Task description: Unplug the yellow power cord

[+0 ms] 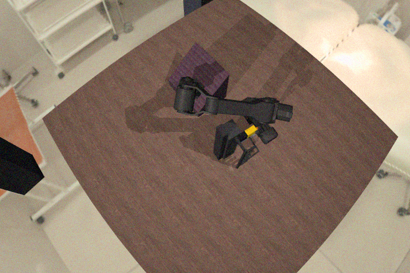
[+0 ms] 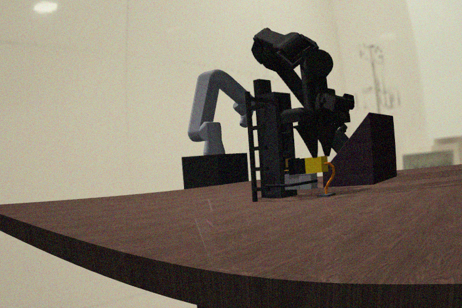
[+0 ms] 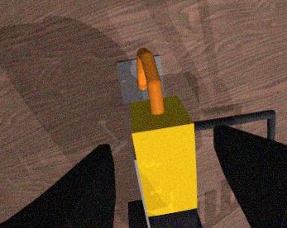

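My gripper tip is 30 mm to the left of the yellow plug and 10 mm above it. From my gripper tip the other things lie so: grey pad: 10 mm to the left, 80 mm below.
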